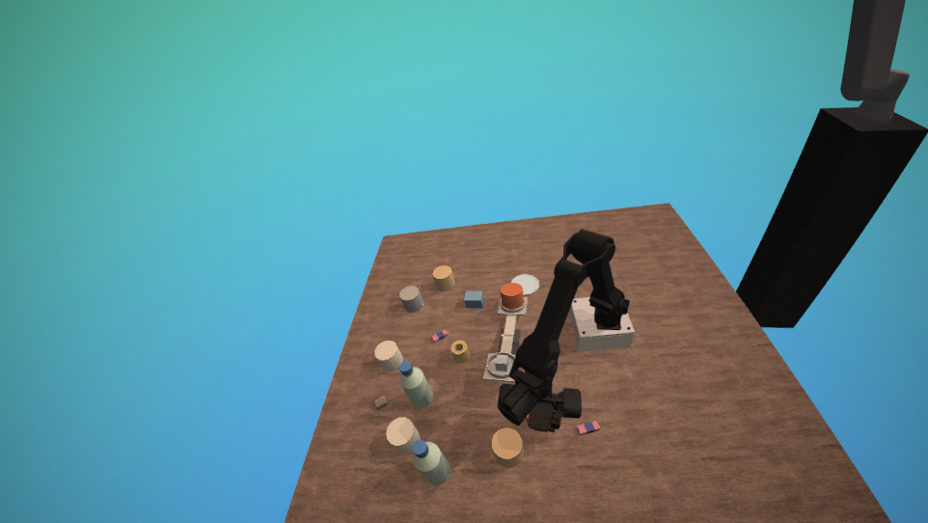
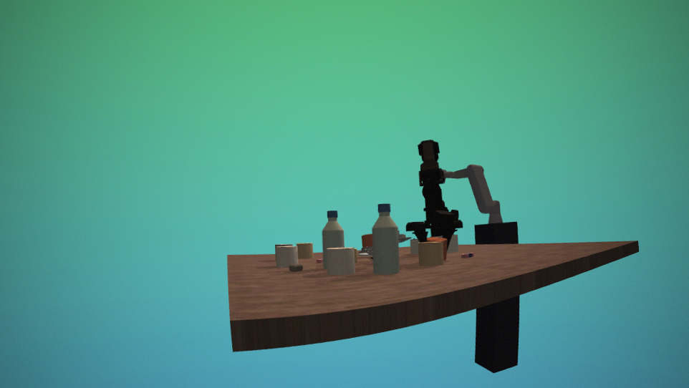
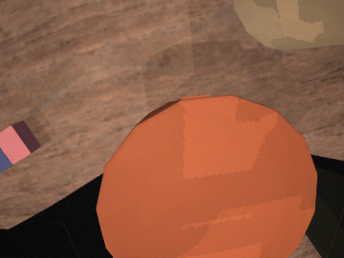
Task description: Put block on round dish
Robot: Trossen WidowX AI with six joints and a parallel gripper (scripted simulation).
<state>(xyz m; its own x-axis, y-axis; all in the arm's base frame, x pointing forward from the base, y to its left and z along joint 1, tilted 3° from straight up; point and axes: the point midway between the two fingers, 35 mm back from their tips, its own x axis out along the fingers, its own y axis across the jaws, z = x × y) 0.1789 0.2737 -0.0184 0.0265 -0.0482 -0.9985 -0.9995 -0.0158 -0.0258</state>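
My gripper tip is 20 mm to the right of the orange cup and 10 mm below it. Round my gripper tip: blue box 380 mm to the right, 240 mm ahead, 10 mm below; then grey block 100 mm to the right, 100 mm ahead, 60 mm above; then yellow ring 240 mm ahead, 170 mm to the right.
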